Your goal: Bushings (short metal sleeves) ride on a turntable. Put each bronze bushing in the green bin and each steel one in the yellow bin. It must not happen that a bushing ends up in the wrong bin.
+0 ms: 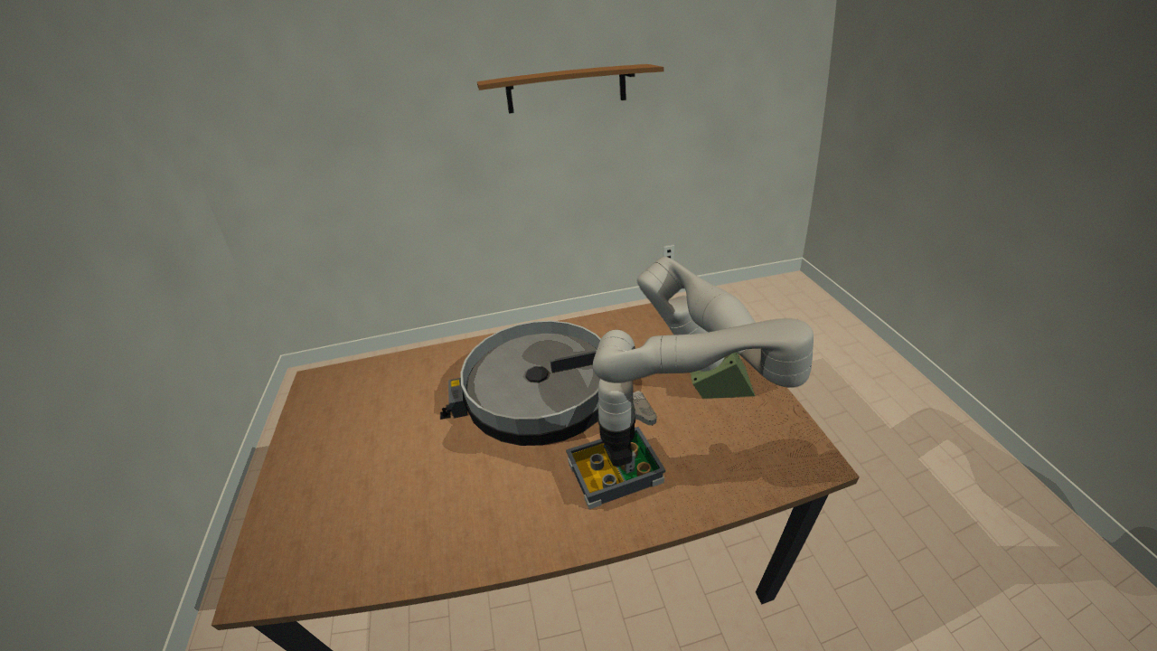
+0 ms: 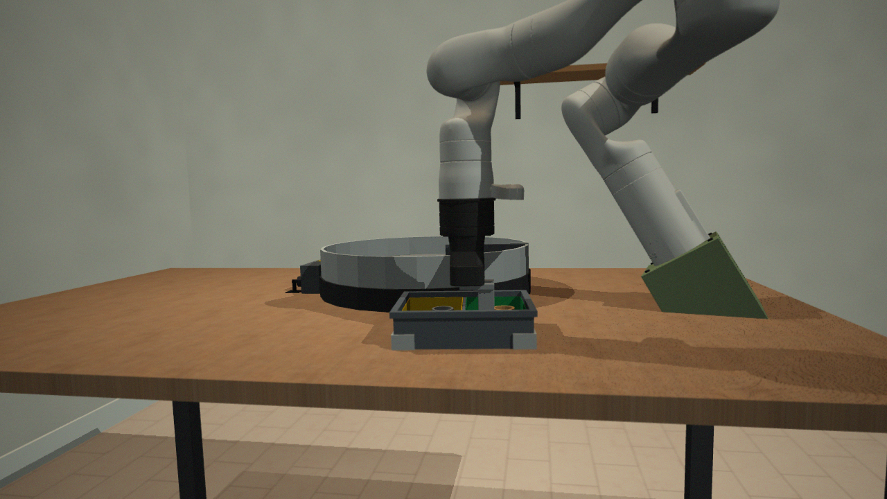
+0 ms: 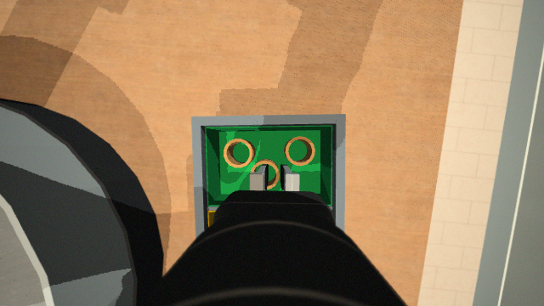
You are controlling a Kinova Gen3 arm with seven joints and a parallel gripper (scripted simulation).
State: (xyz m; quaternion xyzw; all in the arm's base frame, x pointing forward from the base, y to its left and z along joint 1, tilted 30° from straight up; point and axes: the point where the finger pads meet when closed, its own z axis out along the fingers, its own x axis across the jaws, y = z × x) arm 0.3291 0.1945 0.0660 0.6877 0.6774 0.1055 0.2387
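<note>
My gripper is now 3 cm short of the bin and 1 cm to the left of it. From my hand the other things lie so: grey turntable 10 cm ahead, 37 cm to the right, 2 cm above.
</note>
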